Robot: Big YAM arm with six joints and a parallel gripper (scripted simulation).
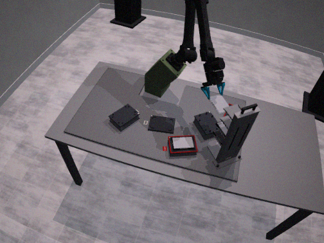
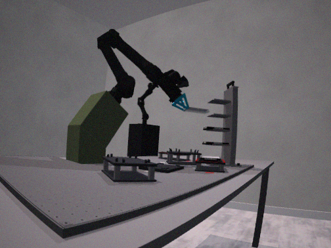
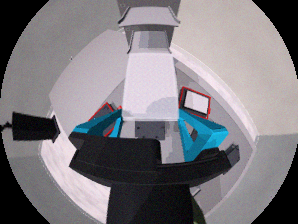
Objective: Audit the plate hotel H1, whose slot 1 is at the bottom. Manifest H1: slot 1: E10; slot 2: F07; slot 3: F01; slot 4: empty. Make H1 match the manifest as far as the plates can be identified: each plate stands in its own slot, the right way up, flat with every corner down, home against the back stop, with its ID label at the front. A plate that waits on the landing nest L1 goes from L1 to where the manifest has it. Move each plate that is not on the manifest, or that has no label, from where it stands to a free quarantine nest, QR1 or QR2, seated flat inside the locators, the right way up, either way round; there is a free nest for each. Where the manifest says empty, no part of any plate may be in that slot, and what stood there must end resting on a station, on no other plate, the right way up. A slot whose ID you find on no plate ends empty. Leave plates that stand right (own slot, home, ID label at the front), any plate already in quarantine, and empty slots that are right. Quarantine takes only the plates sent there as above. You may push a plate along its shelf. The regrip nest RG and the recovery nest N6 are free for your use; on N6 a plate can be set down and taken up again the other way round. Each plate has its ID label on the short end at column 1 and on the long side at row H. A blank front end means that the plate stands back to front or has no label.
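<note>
Right now my hand is 40 mm to the right of the white-topped plate, 40 mm short of it and 10 mm above it. Also, from my hand: plate hotel H1 (200 mm to the left, 160 mm ahead, 80 mm below); red-framed nest (250 mm below, 180 mm behind, 140 mm to the left).
</note>
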